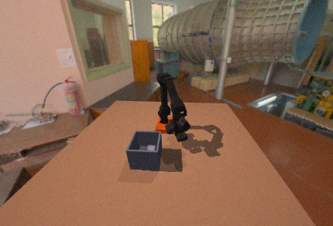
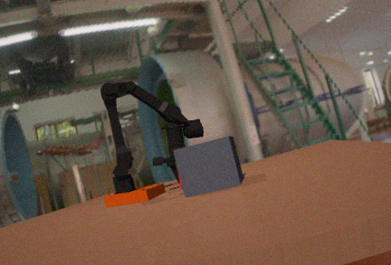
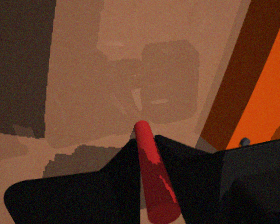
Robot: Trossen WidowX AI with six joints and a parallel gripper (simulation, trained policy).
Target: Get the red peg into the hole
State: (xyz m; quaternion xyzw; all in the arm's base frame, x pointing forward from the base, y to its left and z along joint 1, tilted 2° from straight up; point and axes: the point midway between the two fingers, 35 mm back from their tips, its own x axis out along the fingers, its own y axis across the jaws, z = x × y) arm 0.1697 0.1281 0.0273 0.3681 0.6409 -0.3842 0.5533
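Right now the plate is 18 cm ahead of my gripper tip, 17 cm to the right of it and 2 cm above it. Round my gripper tip: red peg (1 cm above).
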